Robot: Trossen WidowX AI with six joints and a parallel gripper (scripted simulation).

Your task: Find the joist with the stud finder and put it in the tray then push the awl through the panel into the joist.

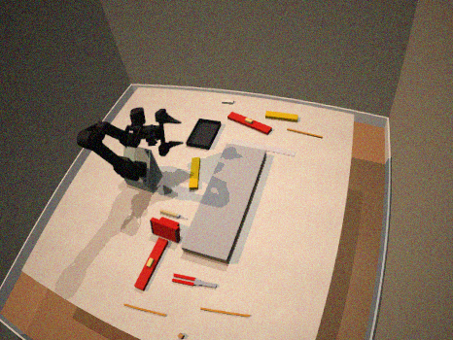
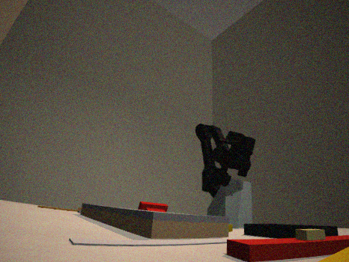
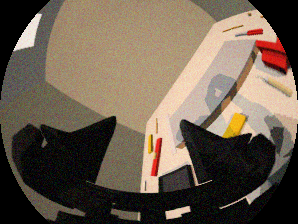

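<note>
Right now the stud finder is 30 cm to the right of my gripper tip and 21 cm below it. The rest, counted from my gripper tip: black tray: 22 cm below, 20 cm to the left, 3 cm behind; then awl: 24 cm to the right, 22 cm below, 2 cm ahead.
</note>
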